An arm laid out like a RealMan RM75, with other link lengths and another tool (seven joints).
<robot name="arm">
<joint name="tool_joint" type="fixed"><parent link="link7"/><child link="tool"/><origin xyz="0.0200 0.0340 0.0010" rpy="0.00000 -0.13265 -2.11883"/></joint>
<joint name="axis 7" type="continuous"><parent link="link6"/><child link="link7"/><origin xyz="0.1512 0.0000 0.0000" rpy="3.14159 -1.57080 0.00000"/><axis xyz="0 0 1"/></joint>
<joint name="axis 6" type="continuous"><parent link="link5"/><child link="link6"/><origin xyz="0.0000 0.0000 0.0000" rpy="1.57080 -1.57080 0.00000"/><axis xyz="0 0 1"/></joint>
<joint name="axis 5" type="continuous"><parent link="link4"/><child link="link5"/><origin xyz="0.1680 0.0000 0.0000" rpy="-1.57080 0.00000 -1.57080"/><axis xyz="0 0 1"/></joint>
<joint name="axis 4" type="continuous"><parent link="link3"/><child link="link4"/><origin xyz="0.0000 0.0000 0.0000" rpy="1.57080 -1.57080 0.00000"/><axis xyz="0 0 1"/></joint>
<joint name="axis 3" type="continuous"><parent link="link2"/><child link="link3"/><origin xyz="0.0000 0.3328 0.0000" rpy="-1.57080 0.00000 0.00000"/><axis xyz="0 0 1"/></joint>
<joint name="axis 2" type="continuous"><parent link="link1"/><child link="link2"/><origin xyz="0.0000 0.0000 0.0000" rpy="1.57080 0.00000 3.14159"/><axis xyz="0 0 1"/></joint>
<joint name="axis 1" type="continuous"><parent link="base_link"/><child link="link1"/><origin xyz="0.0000 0.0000 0.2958" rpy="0.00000 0.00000 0.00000"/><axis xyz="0 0 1"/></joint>
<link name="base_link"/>
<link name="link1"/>
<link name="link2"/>
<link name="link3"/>
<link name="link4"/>
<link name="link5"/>
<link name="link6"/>
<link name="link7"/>
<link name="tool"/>
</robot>
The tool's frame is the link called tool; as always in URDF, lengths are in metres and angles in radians. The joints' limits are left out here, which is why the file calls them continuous.
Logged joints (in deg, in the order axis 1, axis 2, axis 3, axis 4, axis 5, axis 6, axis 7), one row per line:
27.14 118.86 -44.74 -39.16 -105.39 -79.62 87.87
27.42 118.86 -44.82 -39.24 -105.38 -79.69 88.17
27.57 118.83 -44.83 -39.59 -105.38 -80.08 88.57
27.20 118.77 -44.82 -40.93 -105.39 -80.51 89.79
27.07 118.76 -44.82 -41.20 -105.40 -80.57 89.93
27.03 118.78 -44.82 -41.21 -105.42 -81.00 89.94
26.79 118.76 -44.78 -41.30 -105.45 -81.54 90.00
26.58 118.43 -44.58 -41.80 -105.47 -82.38 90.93
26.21 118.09 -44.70 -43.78 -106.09 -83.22 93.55
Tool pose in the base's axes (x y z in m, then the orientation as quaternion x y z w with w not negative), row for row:
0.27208 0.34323 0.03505 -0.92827 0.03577 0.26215 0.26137
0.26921 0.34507 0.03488 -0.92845 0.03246 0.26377 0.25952
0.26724 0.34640 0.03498 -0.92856 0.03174 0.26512 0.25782
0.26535 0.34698 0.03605 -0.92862 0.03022 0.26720 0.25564
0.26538 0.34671 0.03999 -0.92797 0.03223 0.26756 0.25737
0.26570 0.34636 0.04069 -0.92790 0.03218 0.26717 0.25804
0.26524 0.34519 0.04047 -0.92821 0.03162 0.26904 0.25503
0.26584 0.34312 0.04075 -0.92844 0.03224 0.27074 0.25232
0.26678 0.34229 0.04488 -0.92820 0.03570 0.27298 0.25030
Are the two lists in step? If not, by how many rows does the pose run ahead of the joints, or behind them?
The pose runs 1 row behind the joints: the pose in row i belongs to the joints in row i - 1.
